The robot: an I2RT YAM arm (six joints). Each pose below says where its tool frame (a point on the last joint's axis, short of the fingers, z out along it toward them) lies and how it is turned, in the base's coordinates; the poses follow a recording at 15 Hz.
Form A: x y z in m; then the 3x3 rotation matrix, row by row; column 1 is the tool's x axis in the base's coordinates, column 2 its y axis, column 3 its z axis. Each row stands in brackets.
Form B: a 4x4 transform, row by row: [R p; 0 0 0 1], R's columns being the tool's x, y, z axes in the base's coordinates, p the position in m. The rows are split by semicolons. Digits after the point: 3 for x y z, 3 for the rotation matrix.
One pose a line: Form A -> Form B
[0.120 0.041 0.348], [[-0.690 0.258 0.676], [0.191 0.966 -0.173], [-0.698 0.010 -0.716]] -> -0.690 0.258 0.676 0.120; 0.191 0.966 -0.173 0.041; -0.698 0.010 -0.716 0.348; 0 0 0 1
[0.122 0.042 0.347], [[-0.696 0.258 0.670], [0.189 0.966 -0.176], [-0.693 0.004 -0.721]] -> -0.696 0.258 0.670 0.122; 0.189 0.966 -0.176 0.042; -0.693 0.004 -0.721 0.347; 0 0 0 1
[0.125 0.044 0.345], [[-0.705 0.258 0.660], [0.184 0.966 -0.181], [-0.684 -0.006 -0.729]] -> -0.705 0.258 0.660 0.125; 0.184 0.966 -0.181 0.044; -0.684 -0.006 -0.729 0.345; 0 0 0 1
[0.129 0.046 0.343], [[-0.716 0.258 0.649], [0.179 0.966 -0.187], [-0.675 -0.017 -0.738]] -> -0.716 0.258 0.649 0.129; 0.179 0.966 -0.187 0.046; -0.675 -0.017 -0.738 0.343; 0 0 0 1
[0.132 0.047 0.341], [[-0.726 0.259 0.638], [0.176 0.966 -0.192], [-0.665 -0.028 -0.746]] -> -0.726 0.259 0.638 0.132; 0.176 0.966 -0.192 0.047; -0.665 -0.028 -0.746 0.341; 0 0 0 1
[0.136 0.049 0.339], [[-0.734 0.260 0.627], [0.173 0.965 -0.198], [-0.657 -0.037 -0.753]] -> -0.734 0.260 0.627 0.136; 0.173 0.965 -0.198 0.049; -0.657 -0.037 -0.753 0.339; 0 0 0 1
